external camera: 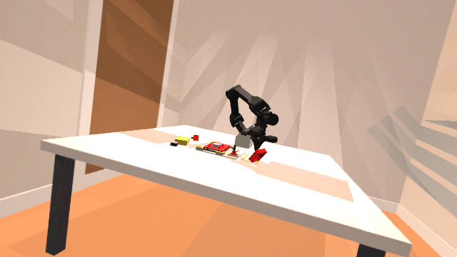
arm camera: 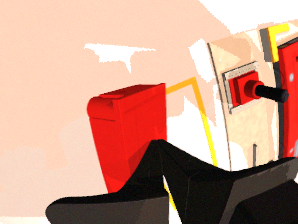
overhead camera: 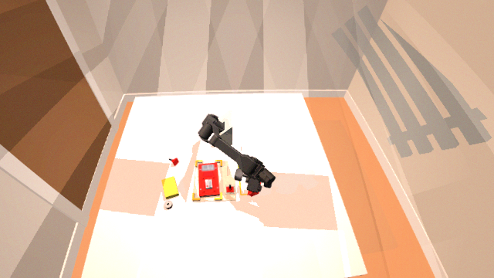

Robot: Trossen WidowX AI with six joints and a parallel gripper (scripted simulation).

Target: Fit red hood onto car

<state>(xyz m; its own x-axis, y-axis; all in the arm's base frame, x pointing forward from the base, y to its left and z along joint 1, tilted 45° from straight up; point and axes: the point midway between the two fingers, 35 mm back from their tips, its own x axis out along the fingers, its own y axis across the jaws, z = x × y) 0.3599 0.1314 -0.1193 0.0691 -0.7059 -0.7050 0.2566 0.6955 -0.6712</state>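
Right now my gripper tip is 1 cm past the red hood, 1 cm to the right of it and 1 cm above it. Also, from my gripper tip: yellow block: 44 cm to the right, 4 cm below.
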